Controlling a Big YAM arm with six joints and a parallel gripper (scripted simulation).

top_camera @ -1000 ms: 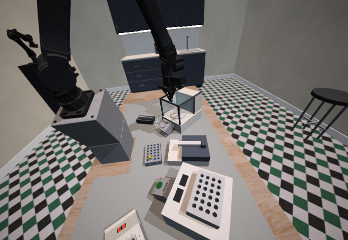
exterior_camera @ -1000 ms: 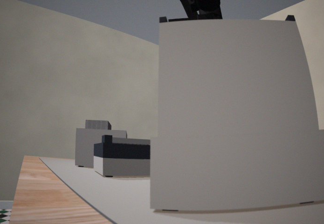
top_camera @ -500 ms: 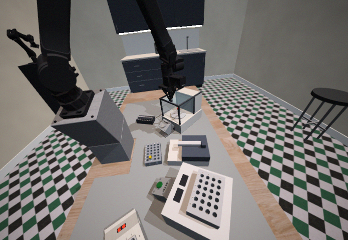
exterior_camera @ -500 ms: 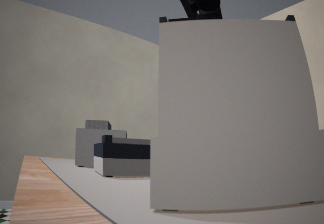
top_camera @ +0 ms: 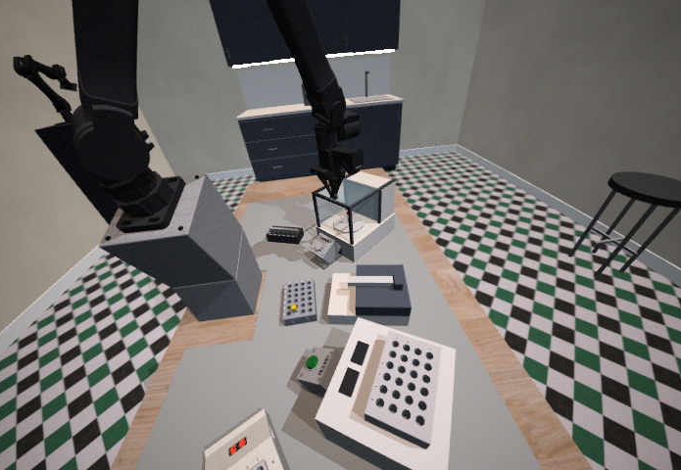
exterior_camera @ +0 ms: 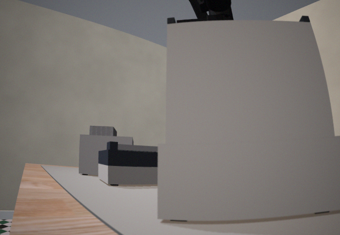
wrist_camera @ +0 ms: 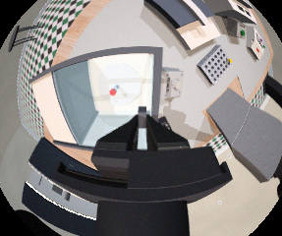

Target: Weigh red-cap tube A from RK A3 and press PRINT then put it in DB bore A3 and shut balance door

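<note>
The balance door is 20 mm ahead of my hand, 20 mm to the left of it and 10 mm below it. From my hand the other things lie so: magnet block: 210 mm behind, 100 mm to the left, 200 mm below; spectrophotometer: 70 mm ahead, 250 mm to the right, 160 mm below; tube rack: 130 mm behind, 220 mm to the right, 210 mm below.
</note>
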